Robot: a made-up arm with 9 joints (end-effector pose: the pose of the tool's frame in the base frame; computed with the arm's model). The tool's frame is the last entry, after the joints. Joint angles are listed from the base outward.
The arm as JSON. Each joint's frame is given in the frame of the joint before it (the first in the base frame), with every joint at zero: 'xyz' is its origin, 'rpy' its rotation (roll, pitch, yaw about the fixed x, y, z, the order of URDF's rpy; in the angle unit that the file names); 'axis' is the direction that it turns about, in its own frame. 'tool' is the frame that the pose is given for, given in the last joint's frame.
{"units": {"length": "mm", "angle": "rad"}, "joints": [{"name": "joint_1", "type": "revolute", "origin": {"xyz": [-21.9, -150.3, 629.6], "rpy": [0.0, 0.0, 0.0]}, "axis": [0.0, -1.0, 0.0]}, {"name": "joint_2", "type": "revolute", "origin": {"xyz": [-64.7, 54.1, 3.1], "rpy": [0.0, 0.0, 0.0]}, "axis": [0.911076, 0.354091, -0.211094]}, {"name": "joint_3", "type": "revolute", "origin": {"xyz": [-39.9, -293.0, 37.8], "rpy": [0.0, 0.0, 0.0]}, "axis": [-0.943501, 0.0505, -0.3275]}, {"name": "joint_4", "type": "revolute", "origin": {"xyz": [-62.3, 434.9, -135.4], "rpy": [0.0, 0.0, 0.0]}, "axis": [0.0, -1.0, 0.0]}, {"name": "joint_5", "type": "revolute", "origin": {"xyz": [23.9, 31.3, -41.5], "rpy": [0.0, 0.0, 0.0]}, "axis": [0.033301, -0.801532, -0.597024]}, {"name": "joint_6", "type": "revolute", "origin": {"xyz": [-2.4, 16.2, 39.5], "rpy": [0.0, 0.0, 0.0]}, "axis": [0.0, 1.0, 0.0]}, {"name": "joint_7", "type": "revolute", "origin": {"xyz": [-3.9, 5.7, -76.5], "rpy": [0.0, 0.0, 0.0]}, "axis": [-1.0, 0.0, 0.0]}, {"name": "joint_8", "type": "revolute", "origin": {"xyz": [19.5, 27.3, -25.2], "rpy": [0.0, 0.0, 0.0]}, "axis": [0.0, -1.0, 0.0]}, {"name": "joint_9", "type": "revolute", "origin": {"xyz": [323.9, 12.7, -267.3], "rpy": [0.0, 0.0, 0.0]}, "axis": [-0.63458, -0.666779, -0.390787]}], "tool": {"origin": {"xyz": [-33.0, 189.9, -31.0], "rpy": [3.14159, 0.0, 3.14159]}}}
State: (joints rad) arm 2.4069 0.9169 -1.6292 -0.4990 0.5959 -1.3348 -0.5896 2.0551 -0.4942
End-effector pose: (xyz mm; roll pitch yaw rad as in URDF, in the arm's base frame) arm 277.2 -715.6 91.4 -1.0432 -0.5730 -3.0404
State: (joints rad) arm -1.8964 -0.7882 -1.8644 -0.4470 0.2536 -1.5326 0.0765 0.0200 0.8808
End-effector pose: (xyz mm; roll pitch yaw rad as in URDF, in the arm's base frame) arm 823.7 131.2 367.2 -2.6912 -0.2553 1.9267
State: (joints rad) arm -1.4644 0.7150 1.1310 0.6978 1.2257 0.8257 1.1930 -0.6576 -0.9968
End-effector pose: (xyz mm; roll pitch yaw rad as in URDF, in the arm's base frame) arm -720.8 -296.8 616.6 -1.3153 -0.2785 1.0499
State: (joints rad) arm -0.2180 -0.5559 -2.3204 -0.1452 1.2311 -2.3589 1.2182 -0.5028 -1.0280
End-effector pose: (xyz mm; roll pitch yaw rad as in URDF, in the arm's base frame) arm -366.1 -751.5 1017.6 2.1755 -0.6768 1.3816
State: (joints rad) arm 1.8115 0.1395 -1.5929 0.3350 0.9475 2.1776 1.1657 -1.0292 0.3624
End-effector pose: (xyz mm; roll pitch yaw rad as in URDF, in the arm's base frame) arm 4.3 -214.8 -277.6 -1.6516 -0.0245 -1.9239
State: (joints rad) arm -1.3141 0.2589 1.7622 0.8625 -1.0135 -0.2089 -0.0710 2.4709 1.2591
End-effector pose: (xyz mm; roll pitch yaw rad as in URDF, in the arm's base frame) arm -646.7 40.4 590.7 2.4428 1.3503 3.0121
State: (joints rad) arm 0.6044 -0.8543 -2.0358 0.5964 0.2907 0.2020 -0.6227 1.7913 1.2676
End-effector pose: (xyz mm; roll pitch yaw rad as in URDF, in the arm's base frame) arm -444.3 -543.8 1041.0 2.0066 -1.0610 1.1166
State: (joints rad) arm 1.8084 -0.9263 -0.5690 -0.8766 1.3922 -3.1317 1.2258 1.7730 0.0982
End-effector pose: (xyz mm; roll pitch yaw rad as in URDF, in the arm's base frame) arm 330.6 527.5 236.4 -2.2445 0.9202 -1.8960
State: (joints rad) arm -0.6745 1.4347 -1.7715 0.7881 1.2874 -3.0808 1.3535 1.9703 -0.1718
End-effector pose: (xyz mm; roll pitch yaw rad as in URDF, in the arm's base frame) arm -493.3 -1040.8 1044.6 1.1021 -0.5324 0.8290
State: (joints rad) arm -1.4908 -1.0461 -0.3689 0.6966 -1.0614 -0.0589 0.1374 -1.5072 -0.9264
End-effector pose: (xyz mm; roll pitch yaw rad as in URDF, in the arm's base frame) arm -477.2 -267.9 847.4 0.0794 0.1222 0.8497
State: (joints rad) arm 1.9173 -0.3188 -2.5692 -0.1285 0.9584 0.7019 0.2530 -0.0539 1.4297
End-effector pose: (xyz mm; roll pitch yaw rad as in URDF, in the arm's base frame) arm -696.6 -52.8 -35.5 -0.2401 1.3161 0.7311
